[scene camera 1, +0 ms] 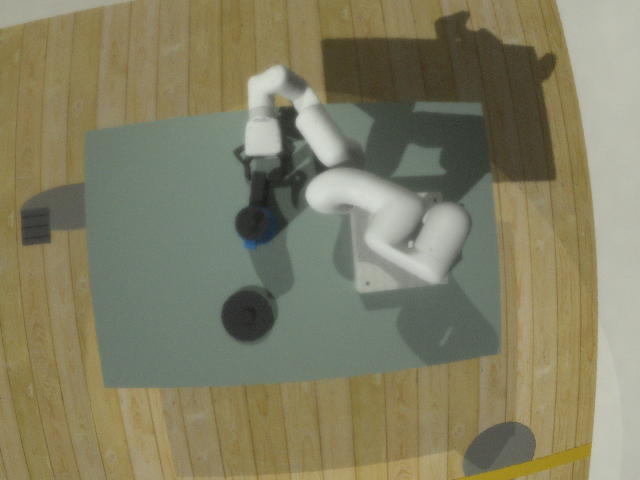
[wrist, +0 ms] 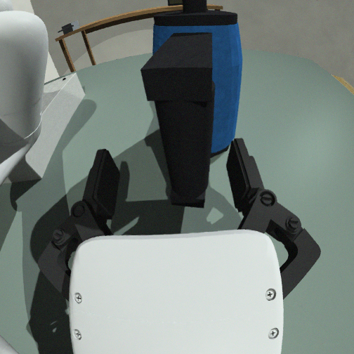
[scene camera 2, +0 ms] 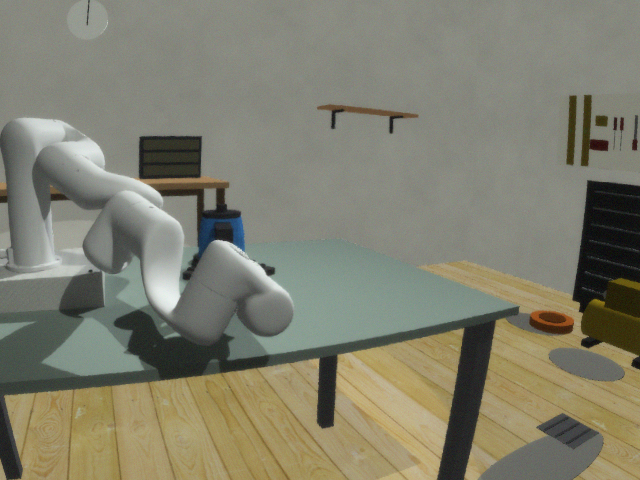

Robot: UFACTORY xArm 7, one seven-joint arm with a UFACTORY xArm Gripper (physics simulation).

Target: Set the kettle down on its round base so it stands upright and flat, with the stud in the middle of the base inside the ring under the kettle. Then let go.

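The blue kettle (scene camera 1: 256, 223) (scene camera 2: 237, 232) (wrist: 226, 90) stands upright on the table, its black handle (scene camera 1: 258, 188) (scene camera 2: 223, 230) (wrist: 184, 145) toward my gripper and its spout (scene camera 1: 250, 244) on the side toward the base. My gripper (scene camera 1: 265, 176) (wrist: 170, 155) is open, with the lower part of the handle between its spread fingers. In the wrist view the handle is nearer the right finger, with gaps on both sides. The round black base (scene camera 1: 233, 317) lies flat beyond the kettle in scene camera 1, its stud (scene camera 1: 249, 313) in the middle. The ring under the kettle is hidden.
The robot's pale mounting plate (scene camera 1: 377, 276) (scene camera 2: 51, 291) (wrist: 50, 135) is on the green table (scene camera 1: 155, 335) (scene camera 2: 361, 304) (wrist: 290, 110), to the right of the kettle in scene camera 1. The bent white arm partly hides the gripper and kettle in scene camera 2.
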